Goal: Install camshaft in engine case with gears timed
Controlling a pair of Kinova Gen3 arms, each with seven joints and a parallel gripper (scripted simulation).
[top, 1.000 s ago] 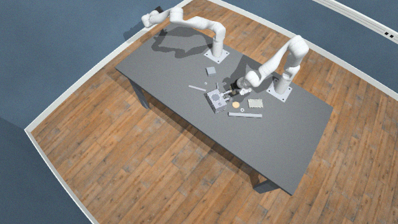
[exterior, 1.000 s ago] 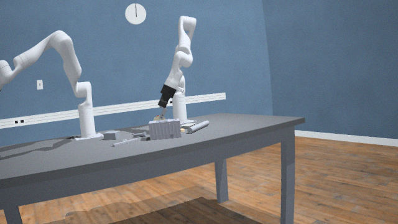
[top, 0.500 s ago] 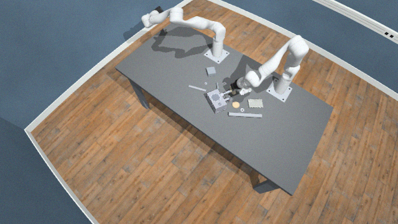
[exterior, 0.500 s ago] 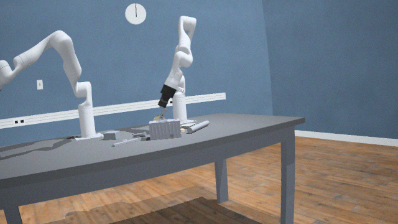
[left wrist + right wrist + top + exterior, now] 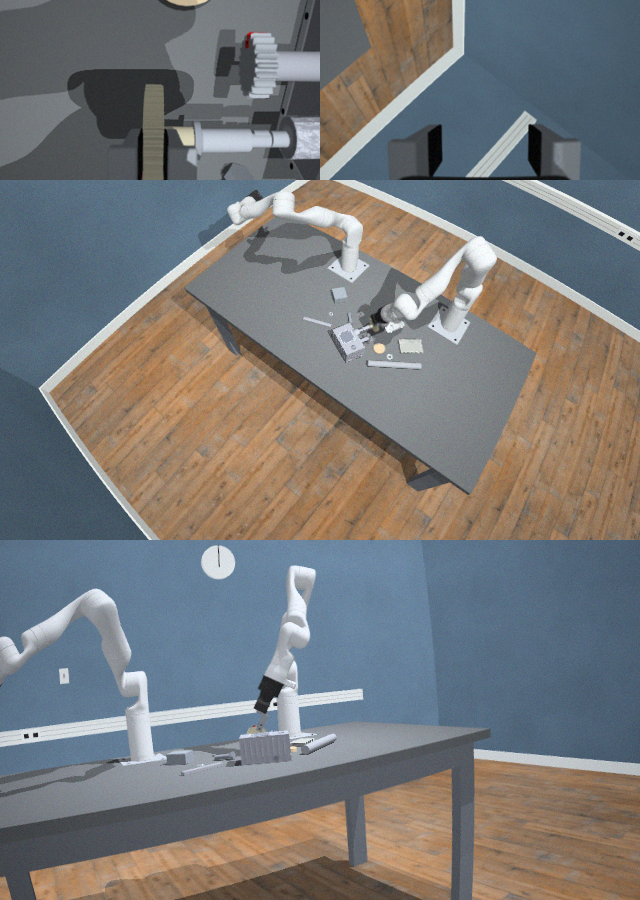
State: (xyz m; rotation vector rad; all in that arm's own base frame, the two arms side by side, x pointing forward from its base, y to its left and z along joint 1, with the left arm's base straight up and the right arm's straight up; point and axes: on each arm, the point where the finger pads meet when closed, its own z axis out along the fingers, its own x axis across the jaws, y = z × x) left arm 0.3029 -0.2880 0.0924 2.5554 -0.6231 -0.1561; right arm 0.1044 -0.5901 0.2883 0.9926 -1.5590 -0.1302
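Now: left hand 70 mm short of the crank gear, 10 mm to the right of it and 30 mm above it. The rest, counted from my left hand: grey block (80 mm behind, 280 mm to the right, 70 mm below); then pale tray (50 mm behind, 190 mm to the left, 90 mm below).
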